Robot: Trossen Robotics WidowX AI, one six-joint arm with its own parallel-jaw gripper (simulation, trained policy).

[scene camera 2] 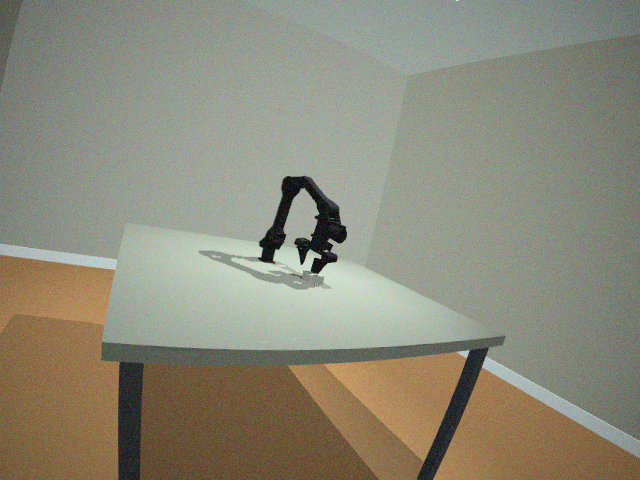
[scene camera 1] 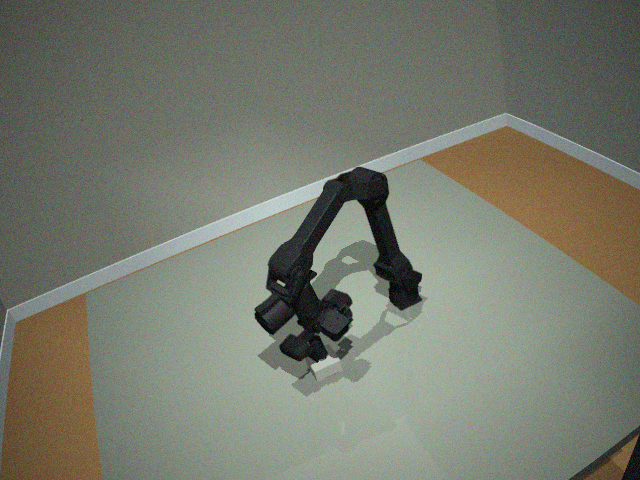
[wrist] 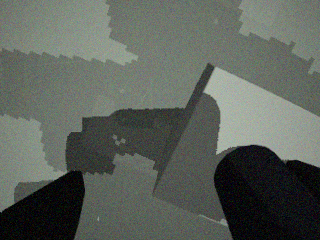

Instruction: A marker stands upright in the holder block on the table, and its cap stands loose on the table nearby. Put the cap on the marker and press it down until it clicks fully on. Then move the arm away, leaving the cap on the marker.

Note:
I see my gripper (scene camera 1: 328,347) and a holder block (wrist: 208,71).
My gripper also shows in scene camera 2 (scene camera 2: 309,269) and in the wrist view (wrist: 186,176).

